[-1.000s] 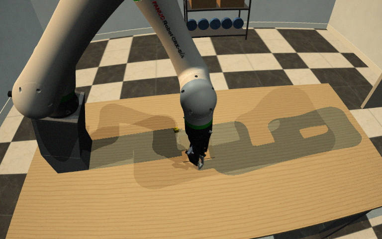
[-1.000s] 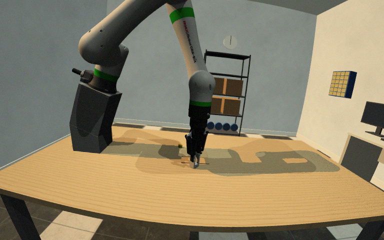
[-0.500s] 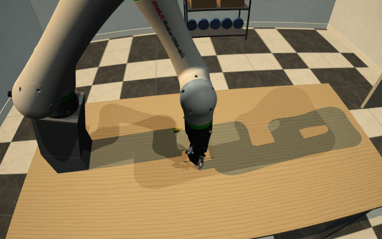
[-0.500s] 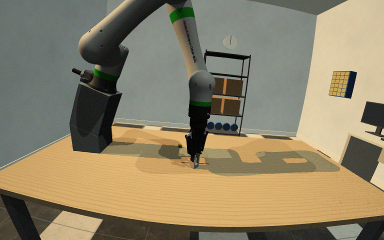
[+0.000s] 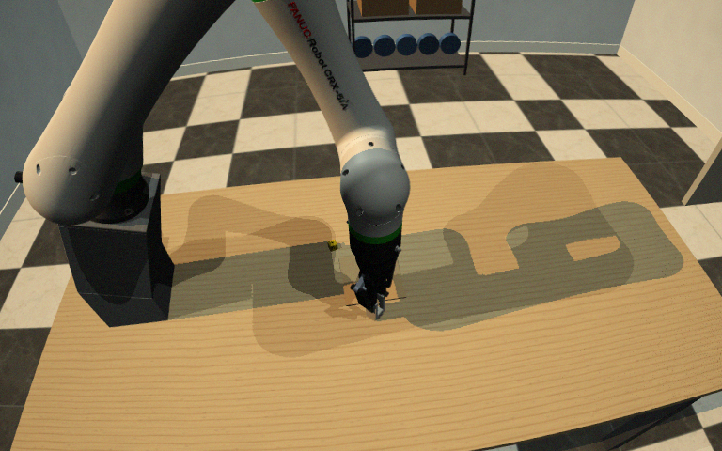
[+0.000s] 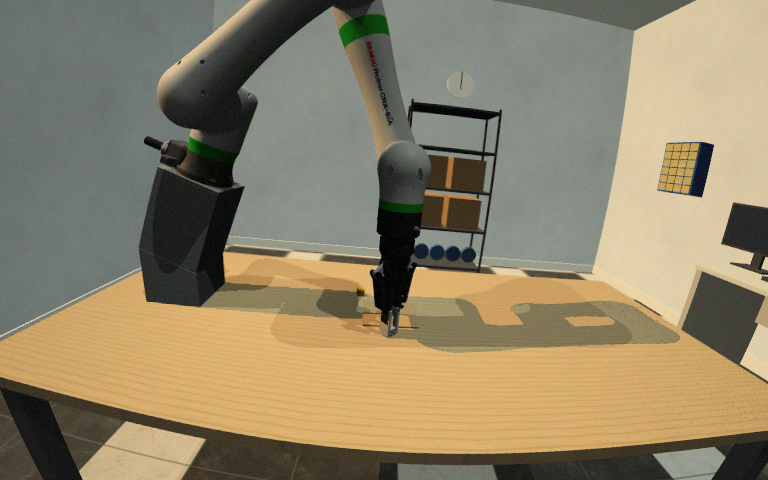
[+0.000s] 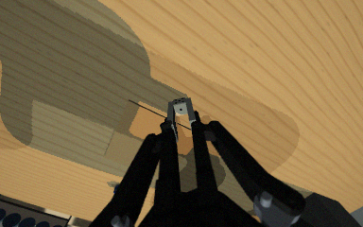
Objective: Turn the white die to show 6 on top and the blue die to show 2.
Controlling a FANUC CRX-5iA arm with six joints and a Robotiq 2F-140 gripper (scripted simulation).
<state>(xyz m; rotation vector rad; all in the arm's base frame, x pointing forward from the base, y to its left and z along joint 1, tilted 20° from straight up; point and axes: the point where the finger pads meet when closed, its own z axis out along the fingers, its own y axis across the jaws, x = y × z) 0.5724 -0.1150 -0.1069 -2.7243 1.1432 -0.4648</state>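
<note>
My hand is 10 cm to the right of the tan mat and 3 cm above it. The rest, counted from my hand: white die (3 cm below); then blue die (25 cm to the left, 3 cm below, 1 cm ahead); then yellow die (21 cm to the left, 8 cm behind, 3 cm below).
</note>
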